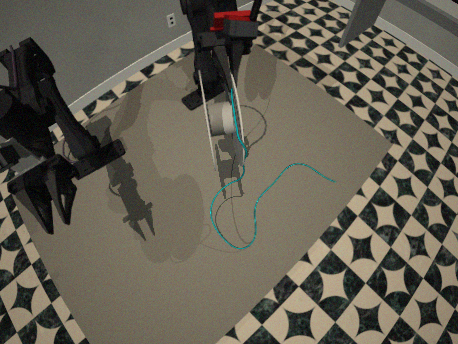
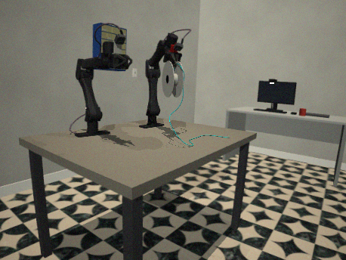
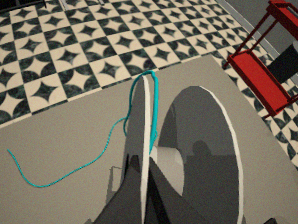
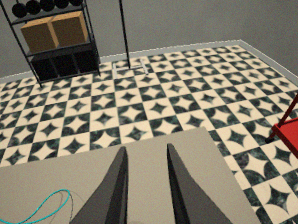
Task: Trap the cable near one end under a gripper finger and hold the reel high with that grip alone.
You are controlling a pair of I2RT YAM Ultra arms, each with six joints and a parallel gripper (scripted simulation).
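Right now the white reel is 1 cm behind my left hand, 2 cm to the right of it and 8 cm below it.
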